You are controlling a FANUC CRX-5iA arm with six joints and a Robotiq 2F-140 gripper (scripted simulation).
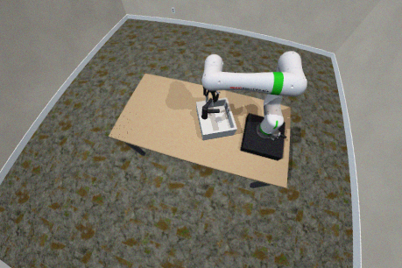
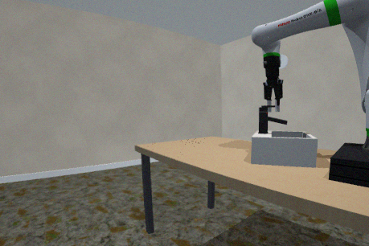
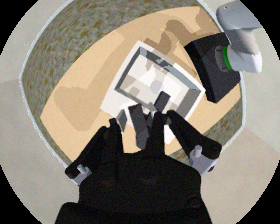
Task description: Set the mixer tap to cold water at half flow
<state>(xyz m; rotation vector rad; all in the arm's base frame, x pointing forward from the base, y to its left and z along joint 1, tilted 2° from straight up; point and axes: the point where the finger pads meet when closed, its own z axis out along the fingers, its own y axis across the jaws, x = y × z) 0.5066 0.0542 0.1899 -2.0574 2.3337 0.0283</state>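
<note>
Now: the lever 30 mm to the left of my hand. Also, from my hand: black mixer tap: 50 mm to the left, 50 mm below; white basin: 230 mm below, 80 mm behind.
</note>
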